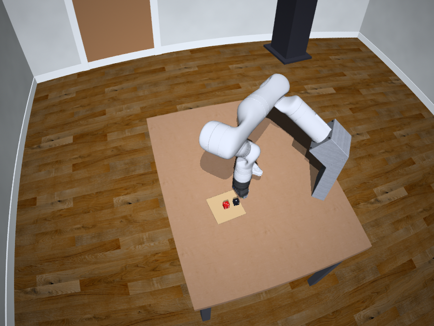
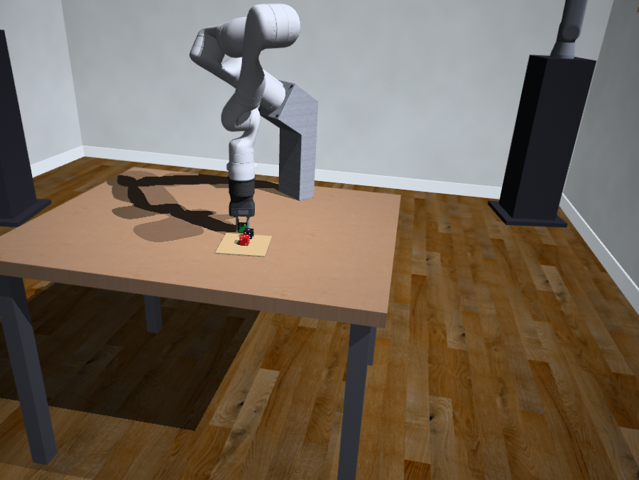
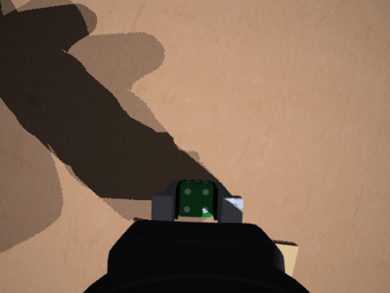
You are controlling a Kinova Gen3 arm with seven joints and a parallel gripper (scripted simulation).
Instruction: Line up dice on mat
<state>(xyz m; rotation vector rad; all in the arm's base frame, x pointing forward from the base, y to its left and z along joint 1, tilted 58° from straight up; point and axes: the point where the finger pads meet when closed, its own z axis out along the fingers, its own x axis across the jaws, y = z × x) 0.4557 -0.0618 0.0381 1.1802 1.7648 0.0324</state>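
The black die lies 5 cm ahead of my hand and 2 cm to the left of it. From my hand the other things lie so: green die (1 cm below); then tan mat (10 cm ahead, 2 cm to the left, 2 cm below); then red die (10 cm ahead, 2 cm to the left).
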